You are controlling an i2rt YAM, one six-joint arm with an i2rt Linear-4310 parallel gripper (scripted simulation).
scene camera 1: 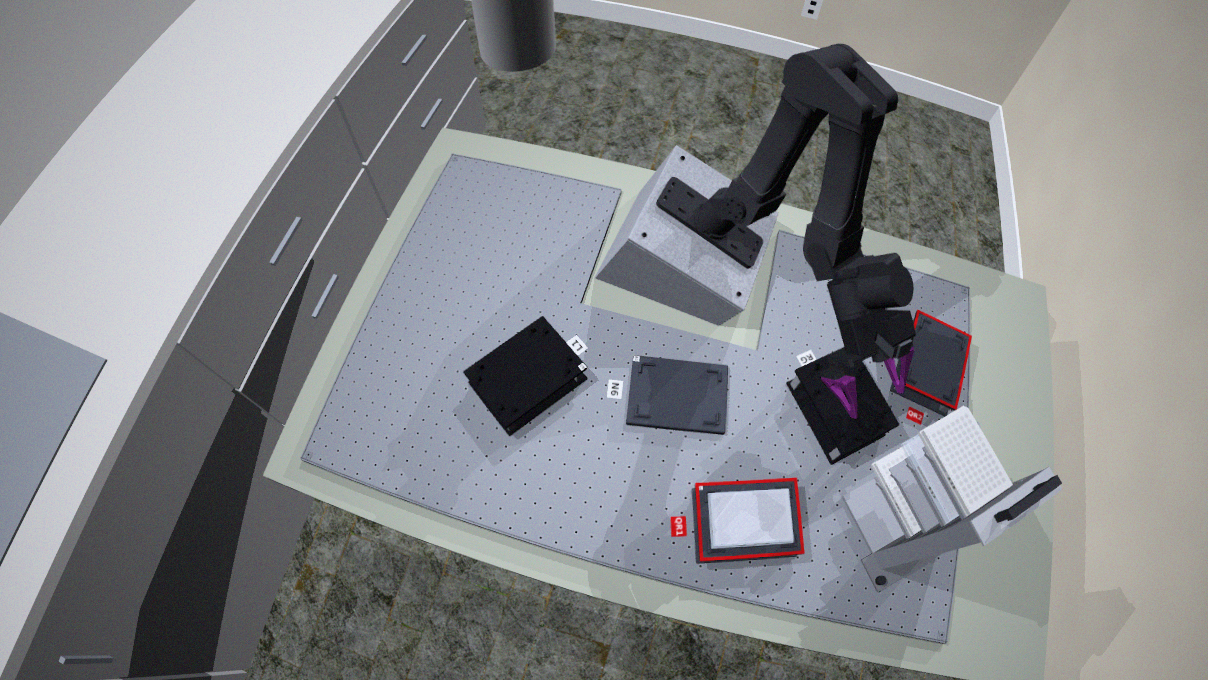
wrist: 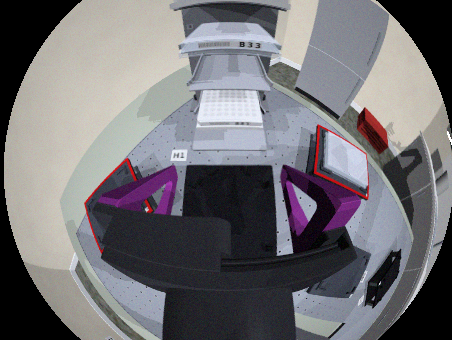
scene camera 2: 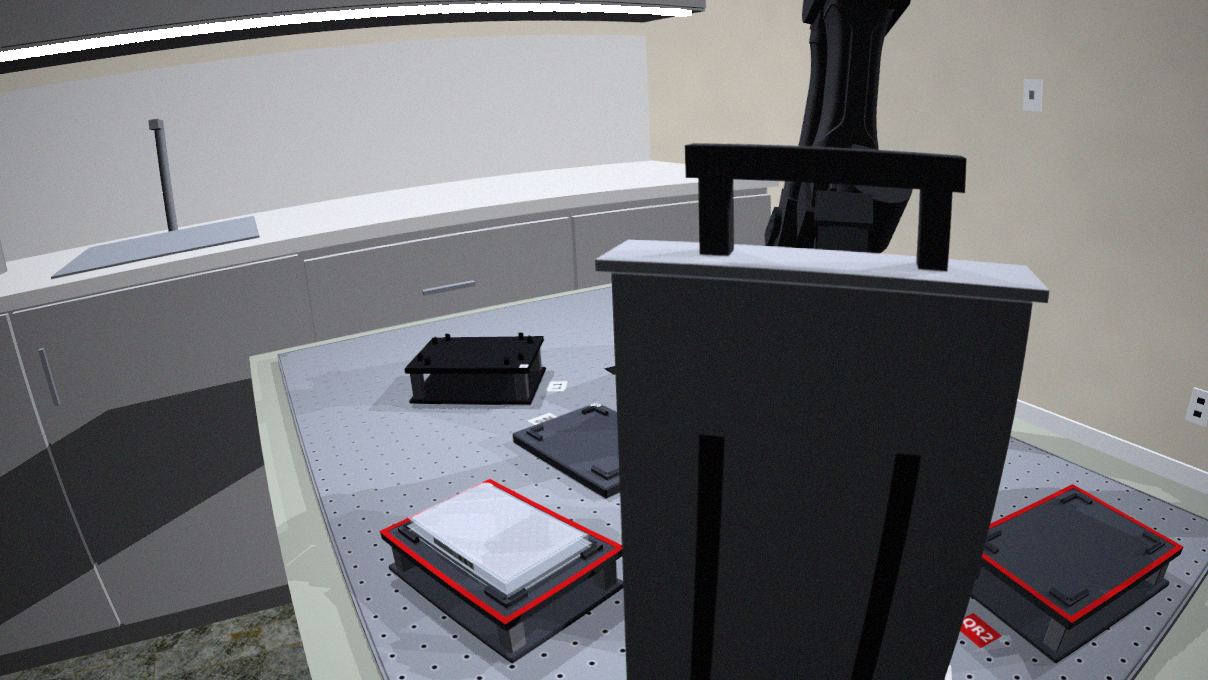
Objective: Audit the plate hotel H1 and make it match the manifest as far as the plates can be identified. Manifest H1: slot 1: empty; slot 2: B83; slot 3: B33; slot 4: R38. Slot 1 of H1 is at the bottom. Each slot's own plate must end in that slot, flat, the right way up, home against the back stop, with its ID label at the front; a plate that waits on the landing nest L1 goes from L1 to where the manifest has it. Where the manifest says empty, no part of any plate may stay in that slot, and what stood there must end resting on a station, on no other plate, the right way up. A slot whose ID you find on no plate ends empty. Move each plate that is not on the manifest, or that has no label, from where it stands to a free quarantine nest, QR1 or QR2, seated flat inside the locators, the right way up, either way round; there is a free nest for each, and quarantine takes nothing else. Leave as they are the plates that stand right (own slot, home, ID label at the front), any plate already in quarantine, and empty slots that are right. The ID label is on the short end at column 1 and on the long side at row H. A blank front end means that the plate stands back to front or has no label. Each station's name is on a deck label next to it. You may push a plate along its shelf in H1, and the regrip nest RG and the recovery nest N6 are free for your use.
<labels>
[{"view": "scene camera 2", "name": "recovery nest N6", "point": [572,443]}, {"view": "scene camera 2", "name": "quarantine nest QR2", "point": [1073,546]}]
</labels>
